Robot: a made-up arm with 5 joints.
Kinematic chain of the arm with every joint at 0, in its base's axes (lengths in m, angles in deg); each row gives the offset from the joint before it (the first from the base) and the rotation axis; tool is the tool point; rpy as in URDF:
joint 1: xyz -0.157 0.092 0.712 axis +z
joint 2: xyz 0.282 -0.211 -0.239 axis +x
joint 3: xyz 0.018 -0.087 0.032 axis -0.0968 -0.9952 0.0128
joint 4: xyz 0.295 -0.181 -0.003 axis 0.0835 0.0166 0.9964
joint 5: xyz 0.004 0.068 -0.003 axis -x
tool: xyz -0.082 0.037 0.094 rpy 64.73 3.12 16
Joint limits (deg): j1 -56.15..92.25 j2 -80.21..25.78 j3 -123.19..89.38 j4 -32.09..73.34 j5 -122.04..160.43
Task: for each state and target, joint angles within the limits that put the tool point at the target. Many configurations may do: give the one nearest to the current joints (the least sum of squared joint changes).
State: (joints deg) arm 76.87 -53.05 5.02 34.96 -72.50
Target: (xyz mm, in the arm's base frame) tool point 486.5 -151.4 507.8
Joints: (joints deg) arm 28.55 -31.91 -54.71 -2.57 -83.67
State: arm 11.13 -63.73 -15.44 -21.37 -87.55
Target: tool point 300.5 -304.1 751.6
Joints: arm -9.74 -65.74 -9.17 0.00 -92.13
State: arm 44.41 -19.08 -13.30 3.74 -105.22
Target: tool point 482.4 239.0 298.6
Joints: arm 59.00 10.91 -37.73 -5.20 -116.39
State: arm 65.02 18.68 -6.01 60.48 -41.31
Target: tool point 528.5 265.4 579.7
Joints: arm 60.43 7.99 4.72 45.24 -23.30
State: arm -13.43 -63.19 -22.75 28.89 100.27
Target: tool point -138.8 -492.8 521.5
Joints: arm -43.50 -46.94 -25.66 24.90 117.74
